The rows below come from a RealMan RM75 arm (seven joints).
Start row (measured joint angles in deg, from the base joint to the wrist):
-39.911 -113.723 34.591 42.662 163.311 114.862 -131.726
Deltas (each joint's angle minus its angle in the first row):
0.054 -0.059 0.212 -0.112 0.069 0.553 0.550
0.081 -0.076 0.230 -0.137 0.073 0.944 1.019
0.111 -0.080 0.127 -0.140 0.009 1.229 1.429
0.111 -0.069 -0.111 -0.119 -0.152 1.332 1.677
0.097 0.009 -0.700 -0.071 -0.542 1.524 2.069
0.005 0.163 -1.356 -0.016 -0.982 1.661 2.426
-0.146 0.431 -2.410 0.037 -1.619 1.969 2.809
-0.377 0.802 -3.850 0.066 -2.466 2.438 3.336
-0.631 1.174 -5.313 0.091 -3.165 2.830 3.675
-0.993 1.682 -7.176 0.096 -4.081 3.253 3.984
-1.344 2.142 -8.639 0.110 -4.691 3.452 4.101
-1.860 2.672 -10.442 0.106 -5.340 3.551 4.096
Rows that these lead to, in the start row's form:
-39.857 -113.782 34.803 42.550 163.380 115.415 -131.176
-39.830 -113.799 34.821 42.525 163.384 115.806 -130.707
-39.800 -113.803 34.718 42.522 163.320 116.091 -130.297
-39.800 -113.792 34.480 42.543 163.159 116.194 -130.049
-39.814 -113.714 33.891 42.591 162.769 116.386 -129.657
-39.906 -113.560 33.235 42.646 162.329 116.523 -129.300
-40.057 -113.292 32.181 42.699 161.692 116.831 -128.917
-40.288 -112.921 30.741 42.728 160.845 117.300 -128.390
-40.542 -112.549 29.278 42.753 160.146 117.692 -128.051
-40.904 -112.041 27.415 42.758 159.230 118.115 -127.742
-41.255 -111.581 25.952 42.772 158.620 118.314 -127.625
-41.771 -111.051 24.149 42.768 157.971 118.413 -127.630

